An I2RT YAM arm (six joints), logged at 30 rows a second.
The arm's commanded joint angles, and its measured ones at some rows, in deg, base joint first. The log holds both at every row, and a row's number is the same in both.
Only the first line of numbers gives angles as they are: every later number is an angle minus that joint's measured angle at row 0.
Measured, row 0: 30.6 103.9 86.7 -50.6 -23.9 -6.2
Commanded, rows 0 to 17: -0.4 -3.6 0.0 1.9 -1.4 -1.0; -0.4 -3.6 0.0 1.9 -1.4 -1.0; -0.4 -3.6 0.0 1.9 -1.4 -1.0; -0.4 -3.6 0.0 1.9 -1.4 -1.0; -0.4 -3.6 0.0 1.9 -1.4 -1.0; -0.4 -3.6 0.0 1.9 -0.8 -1.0; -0.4 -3.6 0.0 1.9 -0.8 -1.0; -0.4 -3.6 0.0 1.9 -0.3 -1.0; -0.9 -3.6 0.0 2.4 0.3 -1.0; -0.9 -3.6 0.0 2.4 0.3 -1.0; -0.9 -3.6 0.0 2.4 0.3 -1.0; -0.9 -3.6 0.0 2.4 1.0 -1.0; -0.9 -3.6 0.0 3.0 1.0 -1.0; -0.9 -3.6 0.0 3.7 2.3 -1.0; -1.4 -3.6 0.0 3.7 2.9 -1.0; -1.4 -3.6 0.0 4.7 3.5 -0.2; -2.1 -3.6 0.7 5.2 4.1 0.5; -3.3 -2.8 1.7 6.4 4.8 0.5
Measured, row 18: -1.0 -0.3 0.0 1.5 2.1 -0.2
